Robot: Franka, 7 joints.
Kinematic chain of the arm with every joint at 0, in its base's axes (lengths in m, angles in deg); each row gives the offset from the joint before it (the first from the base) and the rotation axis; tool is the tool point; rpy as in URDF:
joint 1: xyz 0 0 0.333 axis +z
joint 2: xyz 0 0 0 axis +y
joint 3: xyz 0 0 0.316 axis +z
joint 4: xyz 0.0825 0 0 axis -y
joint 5: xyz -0.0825 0 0.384 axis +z
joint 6: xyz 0 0 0 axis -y
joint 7: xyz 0.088 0 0 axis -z
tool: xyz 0 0 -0.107 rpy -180 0 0
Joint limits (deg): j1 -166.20..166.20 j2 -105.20..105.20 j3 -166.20..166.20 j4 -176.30..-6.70 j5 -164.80..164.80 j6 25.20..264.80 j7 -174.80..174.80
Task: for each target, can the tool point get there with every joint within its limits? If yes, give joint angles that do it. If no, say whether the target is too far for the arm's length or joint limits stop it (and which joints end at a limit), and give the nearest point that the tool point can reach.
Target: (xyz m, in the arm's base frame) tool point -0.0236 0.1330 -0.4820
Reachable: no: joint limits stop it (at a limit: joint 2) | nearest point -0.0289 0.1631 -0.3476 | short by 0.138 m
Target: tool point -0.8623 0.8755 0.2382
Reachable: no: too far | nearest point -0.6002 0.6094 0.2670 | short by 0.375 m
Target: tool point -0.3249 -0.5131 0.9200
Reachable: yes | joints 43.78 -69.34 -27.71 -44.13 123.42 125.67 -51.51
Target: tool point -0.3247 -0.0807 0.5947
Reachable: yes | joints 138.64 -62.56 30.78 -141.74 -122.62 179.05 -22.48
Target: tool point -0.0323 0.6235 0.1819
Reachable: yes | joints 48.22 46.55 46.23 -113.99 -6.56 157.49 81.71
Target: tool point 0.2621 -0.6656 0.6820
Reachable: yes | joints -38.00 42.30 -69.55 -47.66 -118.92 181.94 28.87
